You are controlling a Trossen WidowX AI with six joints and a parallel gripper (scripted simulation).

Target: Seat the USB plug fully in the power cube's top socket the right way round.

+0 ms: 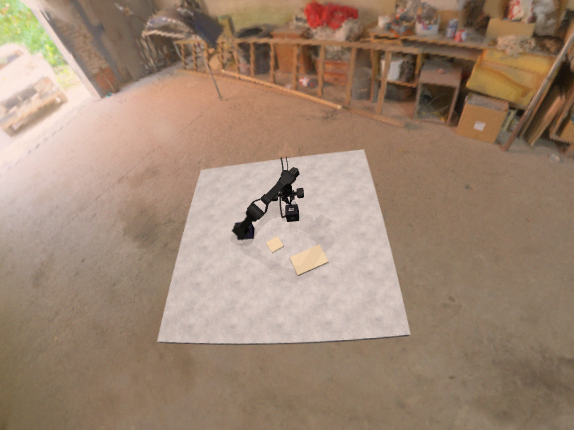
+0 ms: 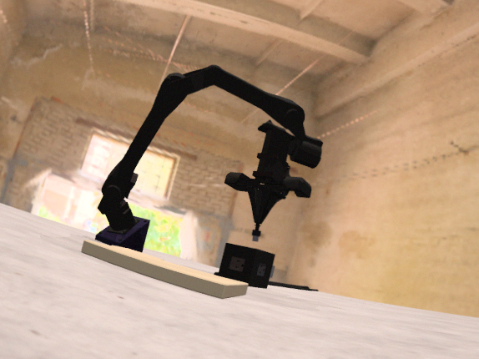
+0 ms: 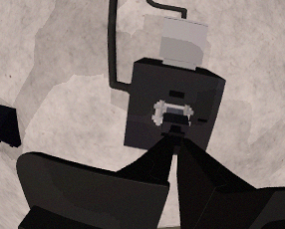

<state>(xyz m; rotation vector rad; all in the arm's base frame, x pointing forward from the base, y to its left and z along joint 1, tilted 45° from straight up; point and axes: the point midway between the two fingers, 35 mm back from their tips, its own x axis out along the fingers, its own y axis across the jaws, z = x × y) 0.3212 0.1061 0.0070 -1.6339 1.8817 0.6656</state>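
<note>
My gripper tip is 2 cm above the usb plug. From my gripper tip the other things lie so: tan board (5 cm ahead, 32 cm to the right, 12 cm below); then small tan tile (13 cm behind, 18 cm to the right, 13 cm below).
</note>
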